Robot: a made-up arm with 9 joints. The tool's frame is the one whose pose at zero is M. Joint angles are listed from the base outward.
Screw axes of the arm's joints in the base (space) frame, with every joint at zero. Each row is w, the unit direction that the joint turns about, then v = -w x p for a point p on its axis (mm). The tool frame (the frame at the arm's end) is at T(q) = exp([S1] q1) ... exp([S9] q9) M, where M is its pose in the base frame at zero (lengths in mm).
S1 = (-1, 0, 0, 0, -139.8, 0)
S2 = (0, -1, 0, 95.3, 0, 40.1)
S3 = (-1, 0, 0, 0, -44.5, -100.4)
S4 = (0, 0, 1, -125, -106.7, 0)
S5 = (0, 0, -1, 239.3, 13.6, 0)
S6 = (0, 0, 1, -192.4, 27.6, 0)
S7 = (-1, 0, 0, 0, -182.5, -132.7)
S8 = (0, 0, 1, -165.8, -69.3, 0)
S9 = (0, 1, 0, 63.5, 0, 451)
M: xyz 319.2 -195.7 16.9 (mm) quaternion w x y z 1 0 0 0
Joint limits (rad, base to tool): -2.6..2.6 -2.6..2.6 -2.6..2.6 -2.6..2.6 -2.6..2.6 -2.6..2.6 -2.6..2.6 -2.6..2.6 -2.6..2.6
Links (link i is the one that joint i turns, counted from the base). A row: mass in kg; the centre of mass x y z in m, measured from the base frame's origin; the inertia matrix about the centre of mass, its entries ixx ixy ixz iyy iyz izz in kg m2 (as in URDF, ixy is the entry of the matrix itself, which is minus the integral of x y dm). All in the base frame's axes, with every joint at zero. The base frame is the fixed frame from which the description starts. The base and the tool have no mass.
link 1: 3.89; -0.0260 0.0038 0.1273; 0.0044 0 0.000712 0.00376 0 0.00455
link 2: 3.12; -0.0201 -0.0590 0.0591; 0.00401 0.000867 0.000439 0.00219 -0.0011 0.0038
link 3: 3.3; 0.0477 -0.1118 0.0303; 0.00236 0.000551 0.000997 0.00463 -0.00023 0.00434
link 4: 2.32; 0.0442 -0.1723 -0.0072; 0.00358 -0.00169 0 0.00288 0 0.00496
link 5: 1.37; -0.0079 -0.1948 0.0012; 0.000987 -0.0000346 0 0.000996 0 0.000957
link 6: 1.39; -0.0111 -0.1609 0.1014; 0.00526 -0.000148 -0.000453 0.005 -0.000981 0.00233
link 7: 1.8; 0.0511 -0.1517 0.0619; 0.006 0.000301 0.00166 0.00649 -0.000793 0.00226
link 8: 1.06; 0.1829 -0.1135 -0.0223; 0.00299 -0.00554 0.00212 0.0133 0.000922 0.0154
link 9: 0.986; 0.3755 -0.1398 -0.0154; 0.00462 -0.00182 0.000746 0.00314 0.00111 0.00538
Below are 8 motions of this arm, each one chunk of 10 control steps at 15 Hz.
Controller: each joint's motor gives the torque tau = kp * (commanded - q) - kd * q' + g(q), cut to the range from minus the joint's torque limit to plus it. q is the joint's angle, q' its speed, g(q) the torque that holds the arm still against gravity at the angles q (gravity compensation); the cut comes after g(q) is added. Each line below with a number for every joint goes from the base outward.
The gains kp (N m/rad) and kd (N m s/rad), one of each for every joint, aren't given. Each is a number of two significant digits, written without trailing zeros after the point. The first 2 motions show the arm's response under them.
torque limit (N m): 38 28 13 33 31 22 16 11 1.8
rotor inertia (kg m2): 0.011 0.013 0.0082 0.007 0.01 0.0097 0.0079 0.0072 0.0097
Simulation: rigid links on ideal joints. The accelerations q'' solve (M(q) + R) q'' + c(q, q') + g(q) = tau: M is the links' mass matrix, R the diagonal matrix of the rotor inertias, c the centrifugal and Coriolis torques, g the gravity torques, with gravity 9.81 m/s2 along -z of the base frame. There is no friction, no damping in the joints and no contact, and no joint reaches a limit. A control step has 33 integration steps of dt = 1/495 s. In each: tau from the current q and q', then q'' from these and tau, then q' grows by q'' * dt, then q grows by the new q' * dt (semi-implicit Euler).
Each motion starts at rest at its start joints. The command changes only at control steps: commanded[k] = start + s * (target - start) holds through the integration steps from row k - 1 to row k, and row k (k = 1, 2, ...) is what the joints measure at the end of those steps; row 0 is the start. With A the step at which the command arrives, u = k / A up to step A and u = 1 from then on. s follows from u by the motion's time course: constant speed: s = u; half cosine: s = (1 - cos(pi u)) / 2; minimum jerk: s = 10 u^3 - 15 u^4 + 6 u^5; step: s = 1 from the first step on.
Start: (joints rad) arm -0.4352 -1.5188 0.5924 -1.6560 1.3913 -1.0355 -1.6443 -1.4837 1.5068
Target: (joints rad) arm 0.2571 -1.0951 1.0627 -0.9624 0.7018 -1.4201 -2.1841 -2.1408 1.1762
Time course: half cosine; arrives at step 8
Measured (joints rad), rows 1 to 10:
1: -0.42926 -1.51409 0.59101 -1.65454 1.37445 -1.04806 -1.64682 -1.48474 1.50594
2: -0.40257 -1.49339 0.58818 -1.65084 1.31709 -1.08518 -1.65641 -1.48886 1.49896
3: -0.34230 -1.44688 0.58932 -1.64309 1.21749 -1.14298 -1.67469 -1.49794 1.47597
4: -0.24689 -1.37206 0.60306 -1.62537 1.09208 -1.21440 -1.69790 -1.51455 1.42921
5: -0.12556 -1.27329 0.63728 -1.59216 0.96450 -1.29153 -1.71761 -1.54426 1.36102
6: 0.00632 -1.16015 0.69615 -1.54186 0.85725 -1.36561 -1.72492 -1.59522 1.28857
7: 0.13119 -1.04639 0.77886 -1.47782 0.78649 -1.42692 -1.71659 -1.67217 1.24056
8: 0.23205 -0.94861 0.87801 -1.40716 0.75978 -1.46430 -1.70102 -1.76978 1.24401
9: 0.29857 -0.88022 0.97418 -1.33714 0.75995 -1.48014 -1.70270 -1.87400 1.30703
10: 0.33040 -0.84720 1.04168 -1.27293 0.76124 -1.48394 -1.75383 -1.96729 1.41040
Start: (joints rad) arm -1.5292 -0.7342 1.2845 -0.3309 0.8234 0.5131 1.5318 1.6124 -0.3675
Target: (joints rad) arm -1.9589 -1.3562 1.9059 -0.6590 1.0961 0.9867 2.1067 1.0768 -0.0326
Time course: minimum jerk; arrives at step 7
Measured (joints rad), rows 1 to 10:
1: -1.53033 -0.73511 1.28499 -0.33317 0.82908 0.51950 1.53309 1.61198 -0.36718
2: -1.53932 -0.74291 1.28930 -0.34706 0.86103 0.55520 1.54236 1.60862 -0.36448
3: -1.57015 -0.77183 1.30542 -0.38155 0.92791 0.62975 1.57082 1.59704 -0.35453
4: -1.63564 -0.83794 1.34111 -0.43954 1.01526 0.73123 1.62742 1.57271 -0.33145
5: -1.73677 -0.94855 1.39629 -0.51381 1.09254 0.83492 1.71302 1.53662 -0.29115
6: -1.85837 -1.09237 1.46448 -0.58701 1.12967 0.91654 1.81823 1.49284 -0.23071
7: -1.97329 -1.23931 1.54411 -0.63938 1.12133 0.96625 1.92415 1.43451 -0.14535
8: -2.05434 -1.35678 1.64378 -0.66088 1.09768 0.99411 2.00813 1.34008 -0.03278
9: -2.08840 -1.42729 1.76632 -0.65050 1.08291 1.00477 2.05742 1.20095 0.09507
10: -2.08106 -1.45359 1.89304 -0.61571 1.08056 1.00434 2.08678 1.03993 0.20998
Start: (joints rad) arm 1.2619 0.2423 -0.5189 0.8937 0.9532 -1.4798 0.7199 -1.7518 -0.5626
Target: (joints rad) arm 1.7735 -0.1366 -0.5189 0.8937 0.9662 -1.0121 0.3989 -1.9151 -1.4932
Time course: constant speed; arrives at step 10
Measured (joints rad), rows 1 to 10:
1: 1.27858 0.23302 -0.53675 0.88235 0.96188 -1.45211 0.71130 -1.76076 -0.57286
2: 1.31581 0.20679 -0.56803 0.86788 0.96734 -1.41116 0.68511 -1.77818 -0.60382
3: 1.36154 0.16614 -0.59301 0.85944 0.96861 -1.36478 0.64314 -1.79909 -0.66021
4: 1.40813 0.11650 -0.60295 0.85890 0.96779 -1.31620 0.59056 -1.82048 -0.74411
5: 1.45472 0.06331 -0.60152 0.86354 0.96644 -1.26706 0.53292 -1.84145 -0.85449
6: 1.50277 0.01141 -0.59656 0.87017 0.96537 -1.21814 0.47545 -1.86167 -0.98595
7: 1.55304 -0.03552 -0.59377 0.87646 0.96485 -1.16979 0.42214 -1.88020 -1.12961
8: 1.60505 -0.07574 -0.59489 0.88108 0.96485 -1.12212 0.37497 -1.89587 -1.27568
9: 1.65789 -0.10963 -0.59876 0.88374 0.96530 -1.07499 0.33416 -1.90844 -1.41570
10: 1.71079 -0.13913 -0.60299 0.88521 0.96609 -1.02812 0.29875 -1.91882 -1.54344

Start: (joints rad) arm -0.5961 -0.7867 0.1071 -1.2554 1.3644 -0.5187 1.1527 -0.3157 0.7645
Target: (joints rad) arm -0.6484 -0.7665 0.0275 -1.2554 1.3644 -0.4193 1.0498 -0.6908 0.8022
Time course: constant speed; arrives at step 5
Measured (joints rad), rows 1 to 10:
1: -0.59646 -0.78434 0.10491 -1.26074 1.36744 -0.50762 1.14686 -0.32350 0.76501
2: -0.59942 -0.77730 0.09780 -1.26931 1.36905 -0.49075 1.12888 -0.34746 0.76722
3: -0.60679 -0.76620 0.08692 -1.27759 1.36951 -0.47167 1.09994 -0.38845 0.77205
4: -0.61848 -0.75308 0.07408 -1.28384 1.36925 -0.45155 1.06464 -0.44338 0.77990
5: -0.63305 -0.74019 0.06025 -1.28758 1.36835 -0.43075 1.02806 -0.50762 0.79057
6: -0.64803 -0.73159 0.04698 -1.28395 1.36456 -0.42119 0.99945 -0.56766 0.80184
7: -0.65947 -0.73025 0.03687 -1.27634 1.36286 -0.41797 0.98636 -0.61146 0.80979
8: -0.66495 -0.73534 0.03034 -1.26854 1.36236 -0.41700 0.98887 -0.63849 0.81244
9: -0.66476 -0.74430 0.02690 -1.26151 1.36197 -0.41660 1.00364 -0.65382 0.81036
10: -0.66070 -0.75452 0.02511 -1.25487 1.36163 -0.41641 1.02562 -0.66342 0.80598

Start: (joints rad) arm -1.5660 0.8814 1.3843 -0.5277 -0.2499 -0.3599 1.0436 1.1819 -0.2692
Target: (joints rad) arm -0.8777 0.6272 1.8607 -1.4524 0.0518 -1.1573 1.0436 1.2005 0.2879
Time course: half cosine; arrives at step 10
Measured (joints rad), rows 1 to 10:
1: -1.56005 0.87341 1.38614 -0.52970 -0.24739 -0.37180 1.03991 1.18674 -0.26626
2: -1.53633 0.84622 1.39227 -0.53944 -0.23620 -0.41281 1.02786 1.20503 -0.25319
3: -1.48701 0.80026 1.40364 -0.56407 -0.21266 -0.48599 1.00947 1.24068 -0.22237
4: -1.41181 0.74489 1.42330 -0.60816 -0.17856 -0.58455 0.99256 1.29068 -0.16773
5: -1.31670 0.69074 1.45885 -0.67142 -0.13791 -0.69868 0.98737 1.34648 -0.08459
6: -1.21125 0.64560 1.52026 -0.74887 -0.09503 -0.81753 1.00403 1.39508 0.03010
7: -1.10667 0.61368 1.61362 -0.83343 -0.05398 -0.93010 1.04763 1.42059 0.17656
8: -1.01411 0.59653 1.73271 -0.92110 -0.01800 -1.02731 1.11022 1.40872 0.34814
9: -0.94181 0.59295 1.85639 -1.01567 0.01123 -1.10265 1.16679 1.35370 0.52633
10: -0.89291 0.59880 1.95903 -1.12615 0.03284 -1.15021 1.18569 1.26260 0.68374

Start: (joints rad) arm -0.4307 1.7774 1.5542 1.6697 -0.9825 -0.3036 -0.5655 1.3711 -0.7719
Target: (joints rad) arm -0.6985 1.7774 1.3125 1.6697 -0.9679 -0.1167 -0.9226 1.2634 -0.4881
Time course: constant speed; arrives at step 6
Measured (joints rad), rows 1 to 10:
1: -0.43609 1.77601 1.55394 1.67169 -0.97470 -0.28890 -0.56437 1.35928 -0.76696
2: -0.45210 1.77242 1.54769 1.67481 -0.96739 -0.26615 -0.56973 1.33430 -0.75371
3: -0.47985 1.76748 1.52912 1.68062 -0.96129 -0.24084 -0.59120 1.30178 -0.73035
4: -0.51826 1.76161 1.49439 1.68870 -0.95571 -0.21454 -0.63515 1.26545 -0.69548
5: -0.56547 1.75537 1.44318 1.69701 -0.95072 -0.18695 -0.70324 1.22726 -0.64885
6: -0.61952 1.74973 1.37877 1.70298 -0.94704 -0.15711 -0.79223 1.18943 -0.59142
7: -0.67346 1.74608 1.30797 1.70018 -0.95451 -0.13773 -0.89343 1.16678 -0.52966
8: -0.72021 1.74462 1.24399 1.68648 -0.96490 -0.12175 -0.98674 1.16878 -0.46911
9: -0.75630 1.74488 1.19833 1.66305 -0.97539 -0.10648 -1.05338 1.19637 -0.41469
10: -0.77967 1.74845 1.17300 1.63769 -0.98363 -0.09506 -1.08824 1.24458 -0.37116

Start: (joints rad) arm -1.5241 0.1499 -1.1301 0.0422 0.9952 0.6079 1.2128 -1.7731 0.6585
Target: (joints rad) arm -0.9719 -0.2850 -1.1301 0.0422 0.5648 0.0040 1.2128 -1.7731 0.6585
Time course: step
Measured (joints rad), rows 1 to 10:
1: -1.37784 0.08650 -1.28698 0.19264 0.67576 0.21262 1.19769 -1.79739 0.62636
2: -1.16874 -0.05382 -1.47066 0.33686 0.57860 0.05916 1.13104 -1.75216 0.57672
3: -1.05483 -0.17113 -1.50074 0.40413 0.56401 0.01306 1.02783 -1.63961 0.54108
4: -1.02269 -0.25308 -1.41990 0.38621 0.55229 0.01152 0.93370 -1.53845 0.52418
5: -1.02299 -0.31400 -1.31873 0.33167 0.53857 0.02457 0.88953 -1.47689 0.51619
6: -1.02584 -0.35688 -1.25289 0.27135 0.53114 0.03269 0.91041 -1.45504 0.51433
7: -1.02274 -0.38017 -1.23309 0.21564 0.53544 0.02747 0.98593 -1.46721 0.52613
8: -1.01529 -0.38744 -1.24254 0.16579 0.55050 0.01027 1.08901 -1.50991 0.56300
9: -1.00690 -0.38646 -1.25541 0.11814 0.56931 -0.01027 1.18534 -1.57633 0.63129
10: -0.99941 -0.38391 -1.24962 0.06877 0.58268 -0.02399 1.24726 -1.65120 0.72486

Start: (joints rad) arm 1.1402 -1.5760 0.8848 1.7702 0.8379 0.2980 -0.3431 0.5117 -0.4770
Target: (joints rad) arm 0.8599 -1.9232 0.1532 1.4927 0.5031 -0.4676 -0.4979 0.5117 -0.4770
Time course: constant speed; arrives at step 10
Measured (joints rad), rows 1 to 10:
1: 1.13600 -1.58319 0.88350 1.76535 0.80304 0.25256 -0.34713 0.51917 -0.48418
2: 1.12525 -1.59588 0.86493 1.75353 0.75755 0.19129 -0.34570 0.53182 -0.50901
3: 1.10733 -1.61299 0.82249 1.73742 0.71327 0.12376 -0.33742 0.54845 -0.55158
4: 1.08250 -1.63487 0.75744 1.71839 0.67382 0.05082 -0.32620 0.56669 -0.60310
5: 1.05158 -1.66242 0.67537 1.69649 0.64023 -0.02727 -0.31802 0.58225 -0.65058
6: 1.01563 -1.69626 0.58281 1.67171 0.61224 -0.10963 -0.31889 0.59027 -0.68205
7: 0.97579 -1.73613 0.48473 1.64475 0.58868 -0.19488 -0.33356 0.58742 -0.69025
8: 0.93336 -1.78074 0.38371 1.61715 0.56779 -0.28136 -0.36468 0.57359 -0.67366
9: 0.88984 -1.82802 0.28062 1.59093 0.54746 -0.36738 -0.41217 0.55235 -0.63580
10: 0.84693 -1.87560 0.17605 1.56802 0.52558 -0.45136 -0.47281 0.52988 -0.58360

